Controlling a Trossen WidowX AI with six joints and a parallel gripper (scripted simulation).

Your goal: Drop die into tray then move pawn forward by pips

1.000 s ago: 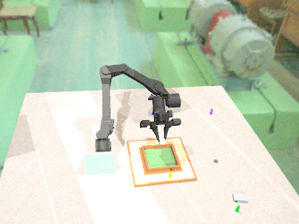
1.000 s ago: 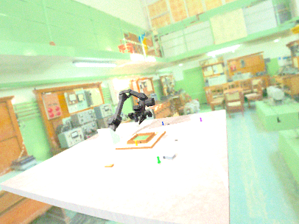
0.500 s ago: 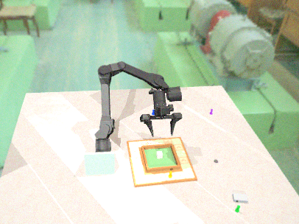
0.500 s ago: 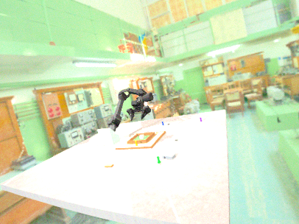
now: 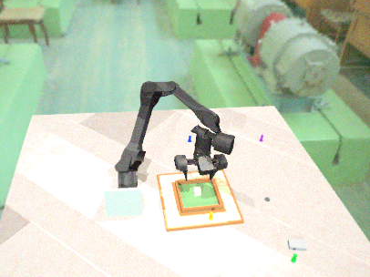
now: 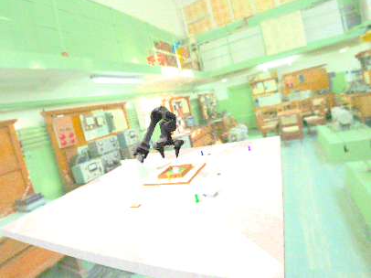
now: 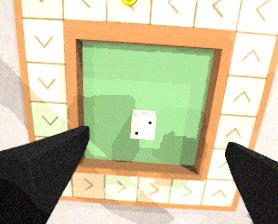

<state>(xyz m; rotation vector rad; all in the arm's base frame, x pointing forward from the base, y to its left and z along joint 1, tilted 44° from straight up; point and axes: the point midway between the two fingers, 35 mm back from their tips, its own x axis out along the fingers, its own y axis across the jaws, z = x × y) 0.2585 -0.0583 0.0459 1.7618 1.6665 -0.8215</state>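
The yellow pawn is 30 mm ahead of my gripper tip, 110 mm to the right of it and 80 mm below it. Round my gripper tip: blue pawn: 50 mm ahead, 370 mm to the left, 90 mm below; then white die: 10 mm ahead, 20 mm to the left, 80 mm below; then grey tile: 300 mm ahead, 270 mm to the right, 100 mm below.
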